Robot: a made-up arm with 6 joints. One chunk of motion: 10 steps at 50 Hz.
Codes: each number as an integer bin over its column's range. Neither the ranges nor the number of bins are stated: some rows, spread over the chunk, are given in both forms.
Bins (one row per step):
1: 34 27 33 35 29 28
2: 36 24 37 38 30 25
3: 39 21 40 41 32 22
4: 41 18 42 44 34 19
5: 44 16 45 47 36 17
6: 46 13 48 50 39 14
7: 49 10 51 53 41 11
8: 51 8 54 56 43 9
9: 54 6 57 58 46 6
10: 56 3 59 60 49 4
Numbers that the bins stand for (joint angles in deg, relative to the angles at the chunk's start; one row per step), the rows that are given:
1: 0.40 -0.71 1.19 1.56 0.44 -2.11
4: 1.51 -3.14 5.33 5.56 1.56 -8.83
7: 2.78 -5.30 9.48 9.56 3.11 -14.79
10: 3.89 -7.19 13.16 12.67 4.89 -20.02
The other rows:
2: 0.71 -1.52 3.03 2.89 0.67 -4.35
3: 1.19 -2.33 4.41 4.22 1.11 -6.59
5: 1.98 -3.68 6.71 6.89 2.00 -10.32
6: 2.30 -4.49 8.10 8.22 2.67 -12.56
8: 3.10 -5.84 10.86 10.89 3.56 -16.29
9: 3.57 -6.38 12.24 11.78 4.22 -18.52

